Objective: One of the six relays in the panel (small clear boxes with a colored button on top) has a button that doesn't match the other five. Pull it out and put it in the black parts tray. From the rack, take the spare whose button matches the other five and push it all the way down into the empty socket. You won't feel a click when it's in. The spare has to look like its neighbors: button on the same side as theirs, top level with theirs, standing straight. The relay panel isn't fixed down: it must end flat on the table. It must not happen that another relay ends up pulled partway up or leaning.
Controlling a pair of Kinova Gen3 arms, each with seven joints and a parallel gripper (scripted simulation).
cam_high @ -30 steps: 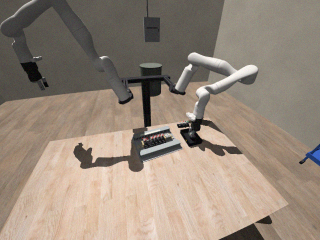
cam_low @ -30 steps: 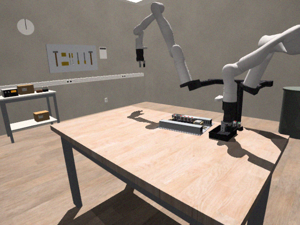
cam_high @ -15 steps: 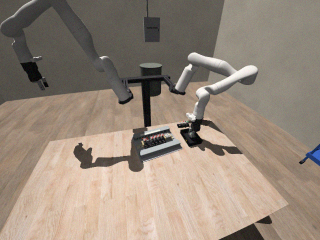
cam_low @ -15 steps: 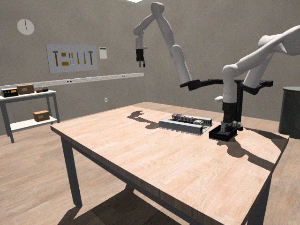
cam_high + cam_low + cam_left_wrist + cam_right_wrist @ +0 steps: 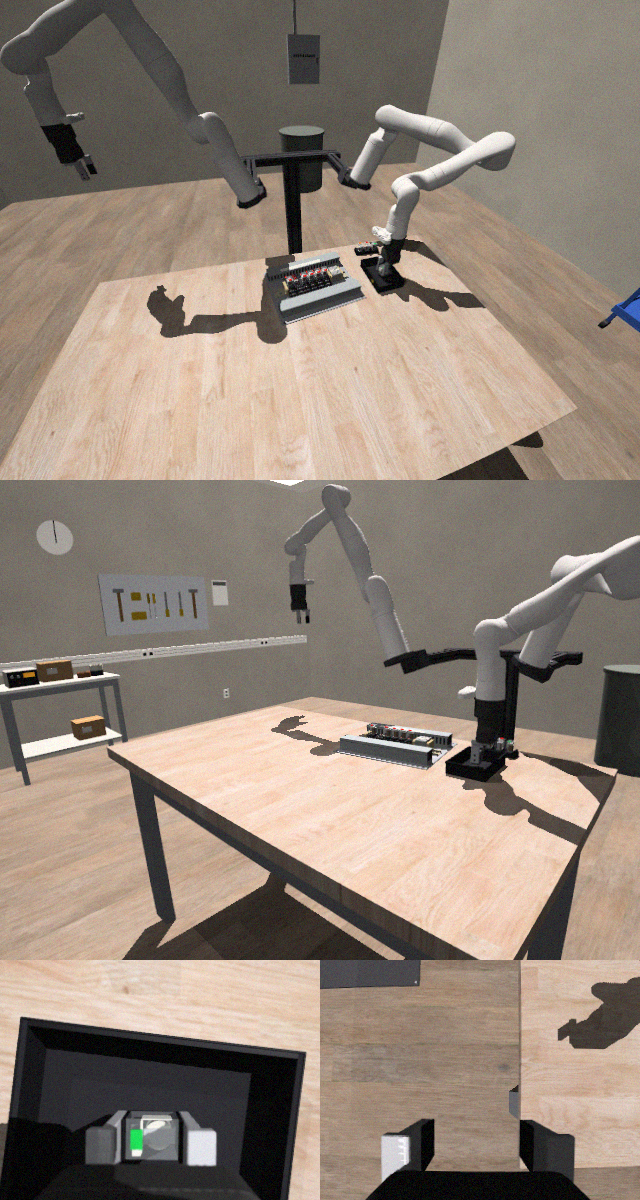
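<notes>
Now: the black parts tray 20 mm below my left hand. The rest, counted from my left hand: spare rack 160 mm behind, 30 mm below, 20 mm to the left; then relay panel 280 mm to the right, 50 mm behind, 20 mm below.
</notes>
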